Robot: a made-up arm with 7 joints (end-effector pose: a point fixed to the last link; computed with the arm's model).
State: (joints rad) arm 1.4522 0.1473 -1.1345 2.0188 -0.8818 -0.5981 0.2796
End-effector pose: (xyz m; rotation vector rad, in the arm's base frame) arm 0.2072 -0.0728 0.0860 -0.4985 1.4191 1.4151
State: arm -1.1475 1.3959 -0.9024 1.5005 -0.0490 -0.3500 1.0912
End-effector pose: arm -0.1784 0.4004 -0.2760 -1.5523 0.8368 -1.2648
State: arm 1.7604 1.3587 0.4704 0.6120 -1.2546 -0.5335 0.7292
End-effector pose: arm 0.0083 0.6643 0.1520 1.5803 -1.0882 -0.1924
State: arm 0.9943 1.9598 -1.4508 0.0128 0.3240 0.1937 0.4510
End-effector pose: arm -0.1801 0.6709 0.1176 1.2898 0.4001 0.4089
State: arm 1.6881 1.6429 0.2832 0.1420 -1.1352 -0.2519 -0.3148
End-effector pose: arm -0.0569 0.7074 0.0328 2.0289 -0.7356 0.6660
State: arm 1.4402 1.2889 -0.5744 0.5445 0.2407 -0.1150 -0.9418
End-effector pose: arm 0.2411 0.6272 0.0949 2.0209 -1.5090 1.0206
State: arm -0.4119 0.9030 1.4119 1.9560 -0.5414 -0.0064 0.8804
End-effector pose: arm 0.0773 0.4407 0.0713 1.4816 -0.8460 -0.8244
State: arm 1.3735 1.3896 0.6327 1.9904 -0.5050 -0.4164 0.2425
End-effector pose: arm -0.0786 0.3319 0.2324 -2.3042 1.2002 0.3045
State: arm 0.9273 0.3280 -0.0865 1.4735 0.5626 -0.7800 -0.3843
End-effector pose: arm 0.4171 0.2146 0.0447 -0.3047 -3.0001 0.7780
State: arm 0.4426 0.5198 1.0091 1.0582 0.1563 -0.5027 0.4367
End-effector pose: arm 0.2353 0.5343 -0.1837 0.8107 -2.1551 0.3776
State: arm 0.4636 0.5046 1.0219 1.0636 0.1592 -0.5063 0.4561
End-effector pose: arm 0.2386 0.5316 -0.1831 0.7975 -2.1814 0.3874
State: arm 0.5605 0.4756 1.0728 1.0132 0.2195 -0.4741 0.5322
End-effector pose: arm 0.2548 0.5292 -0.1860 0.6649 -2.2643 0.5151
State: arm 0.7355 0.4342 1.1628 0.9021 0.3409 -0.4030 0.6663
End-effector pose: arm 0.2919 0.5212 -0.1888 0.3624 -2.4215 0.7411
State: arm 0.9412 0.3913 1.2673 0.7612 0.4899 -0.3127 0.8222
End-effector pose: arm 0.3475 0.5013 -0.1796 -0.0752 -2.6202 0.9667
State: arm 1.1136 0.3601 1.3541 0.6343 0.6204 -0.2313 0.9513
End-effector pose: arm 0.4002 0.4759 -0.1559 -0.5107 -2.7829 1.1210
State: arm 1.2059 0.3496 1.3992 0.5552 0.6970 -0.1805 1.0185
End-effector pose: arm 0.4290 0.4597 -0.1361 0.7577 2.7622 -1.1565
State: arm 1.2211 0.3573 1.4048 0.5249 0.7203 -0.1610 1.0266
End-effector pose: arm 0.4343 0.4579 -0.1330 0.8158 2.7131 -1.1587
